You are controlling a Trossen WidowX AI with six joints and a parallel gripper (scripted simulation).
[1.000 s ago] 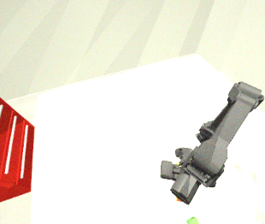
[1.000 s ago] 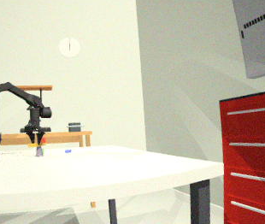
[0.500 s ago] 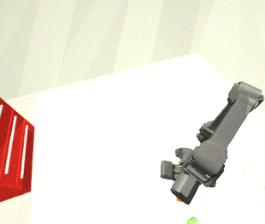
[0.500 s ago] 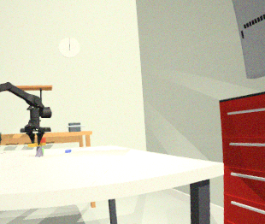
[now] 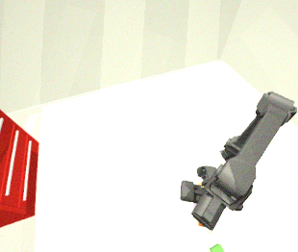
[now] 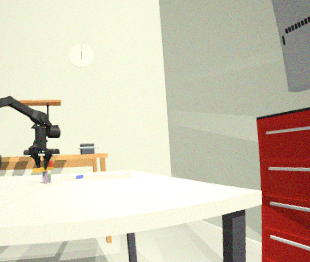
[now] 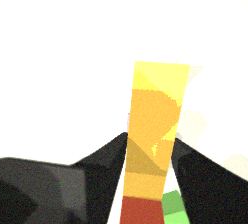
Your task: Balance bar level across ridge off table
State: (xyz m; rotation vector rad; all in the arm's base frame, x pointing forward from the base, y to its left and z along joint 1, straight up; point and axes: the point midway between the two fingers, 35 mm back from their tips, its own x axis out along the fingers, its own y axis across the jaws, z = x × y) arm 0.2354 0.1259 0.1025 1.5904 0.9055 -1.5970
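Now: gripper tip 20 mm short of the yellow bar, 30 mm to the right of it and 10 mm below it. Also, from my gripper tip: green-edged piece 20 mm ahead, 170 mm to the left, 50 mm below; blue block 200 mm ahead, 160 mm to the left, 60 mm below.
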